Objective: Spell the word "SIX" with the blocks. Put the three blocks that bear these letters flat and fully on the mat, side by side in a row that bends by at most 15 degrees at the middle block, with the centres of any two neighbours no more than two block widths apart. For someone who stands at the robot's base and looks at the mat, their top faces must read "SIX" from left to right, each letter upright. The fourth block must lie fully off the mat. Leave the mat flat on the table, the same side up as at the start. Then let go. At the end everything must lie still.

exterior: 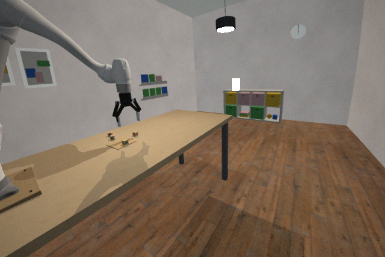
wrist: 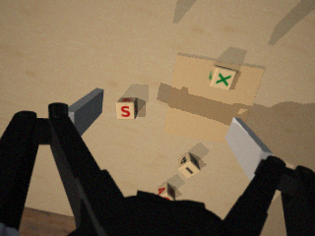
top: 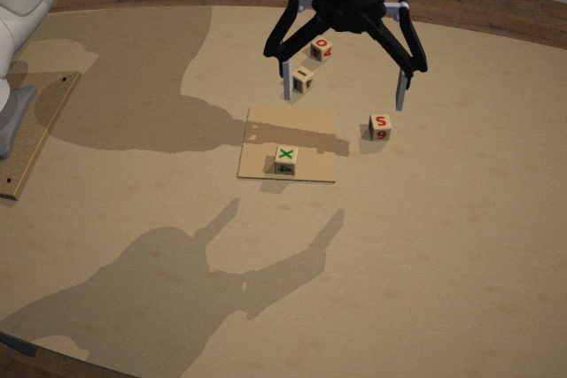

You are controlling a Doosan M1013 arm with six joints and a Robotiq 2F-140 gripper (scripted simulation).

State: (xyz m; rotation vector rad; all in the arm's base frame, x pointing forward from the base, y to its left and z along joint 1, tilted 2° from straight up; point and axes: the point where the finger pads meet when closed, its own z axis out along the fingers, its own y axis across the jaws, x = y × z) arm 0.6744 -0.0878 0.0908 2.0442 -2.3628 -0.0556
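Now: hand 110 mm above the S block, 60 mm short of it and 40 mm to the right of it. Round my hand: tan mat (130 mm below, 70 mm behind, 20 mm to the left); then I block (140 mm to the left, 110 mm below, 50 mm behind); then letter block (110 mm below, 80 mm behind, 30 mm to the right).
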